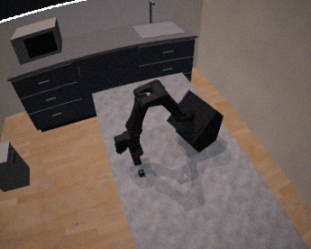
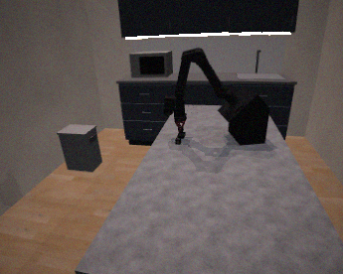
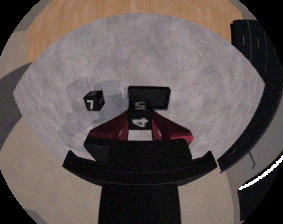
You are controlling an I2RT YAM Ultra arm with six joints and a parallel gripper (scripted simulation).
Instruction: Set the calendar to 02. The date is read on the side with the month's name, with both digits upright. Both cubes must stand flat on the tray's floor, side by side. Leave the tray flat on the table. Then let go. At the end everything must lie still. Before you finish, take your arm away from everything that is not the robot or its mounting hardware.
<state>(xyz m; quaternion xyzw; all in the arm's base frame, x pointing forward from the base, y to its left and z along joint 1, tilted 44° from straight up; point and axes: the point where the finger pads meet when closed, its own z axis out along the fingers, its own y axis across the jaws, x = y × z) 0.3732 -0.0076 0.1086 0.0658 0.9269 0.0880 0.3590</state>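
Right now my hand is right at the dark calendar cube. Also, from my hand: dark tray (20 mm to the right, 60 mm below).
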